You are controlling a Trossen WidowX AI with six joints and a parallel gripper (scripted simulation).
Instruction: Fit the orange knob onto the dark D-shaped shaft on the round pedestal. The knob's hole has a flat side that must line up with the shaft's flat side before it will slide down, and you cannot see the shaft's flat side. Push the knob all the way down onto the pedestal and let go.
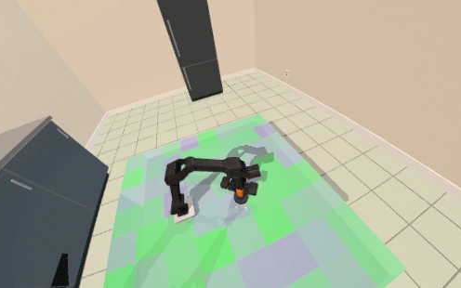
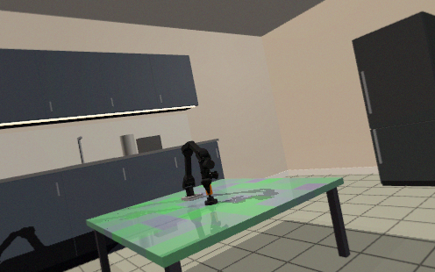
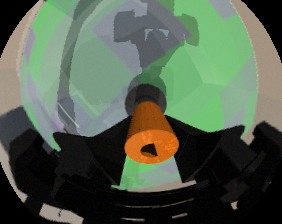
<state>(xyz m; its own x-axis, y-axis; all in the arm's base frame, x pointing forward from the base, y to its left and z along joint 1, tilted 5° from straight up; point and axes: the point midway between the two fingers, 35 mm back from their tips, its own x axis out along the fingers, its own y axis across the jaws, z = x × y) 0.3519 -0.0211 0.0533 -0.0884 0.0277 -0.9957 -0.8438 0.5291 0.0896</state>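
Now: gripper tip 20 mm below the orange knob. Round my gripper tip: dark round pedestal 40 mm below.
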